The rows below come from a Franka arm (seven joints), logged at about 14 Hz.
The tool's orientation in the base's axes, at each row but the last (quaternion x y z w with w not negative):
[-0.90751 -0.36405 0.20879 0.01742]
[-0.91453 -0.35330 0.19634 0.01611]
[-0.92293 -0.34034 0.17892 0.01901]
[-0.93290 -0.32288 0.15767 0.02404]
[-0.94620 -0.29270 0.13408 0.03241]
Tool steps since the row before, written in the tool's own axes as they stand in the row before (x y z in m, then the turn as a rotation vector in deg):
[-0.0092 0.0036 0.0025 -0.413 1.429 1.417]
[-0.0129 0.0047 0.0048 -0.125 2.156 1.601]
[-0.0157 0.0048 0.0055 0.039 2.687 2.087]
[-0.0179 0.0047 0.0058 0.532 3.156 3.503]
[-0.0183 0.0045 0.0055 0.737 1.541 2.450]
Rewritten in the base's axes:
[-0.0046 -0.0091 0.0004 0.111 -1.496 -1.404]
[-0.0075 -0.0125 -0.0007 0.702 -1.873 -1.796]
[-0.0100 -0.0141 -0.0009 0.981 -2.219 -2.386]
[-0.0123 -0.0150 -0.0012 1.187 -2.369 -3.936]
[-0.0136 -0.0141 -0.0016 0.756 -0.901 -2.745]

